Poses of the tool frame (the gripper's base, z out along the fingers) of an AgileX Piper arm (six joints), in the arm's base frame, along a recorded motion.
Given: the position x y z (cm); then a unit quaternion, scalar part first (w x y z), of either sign.
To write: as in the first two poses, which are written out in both.
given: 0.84 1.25 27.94 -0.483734 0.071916 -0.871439 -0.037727
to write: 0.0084 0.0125 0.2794 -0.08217 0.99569 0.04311 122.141
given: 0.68 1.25 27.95 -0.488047 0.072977 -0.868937 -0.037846
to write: 0.0068 0.0125 0.2795 -0.08361 0.99555 0.04336 121.575
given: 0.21 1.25 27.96 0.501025 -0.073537 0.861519 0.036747
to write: 0.0021 0.0125 0.2796 -0.08497 0.99548 0.04246 119.864
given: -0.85 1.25 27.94 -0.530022 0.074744 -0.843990 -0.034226
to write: -0.0085 0.0125 0.2794 -0.08814 0.99529 0.04036 115.986
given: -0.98 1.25 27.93 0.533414 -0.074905 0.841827 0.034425
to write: -0.0098 0.0125 0.2793 -0.08856 0.99524 0.04070 115.527
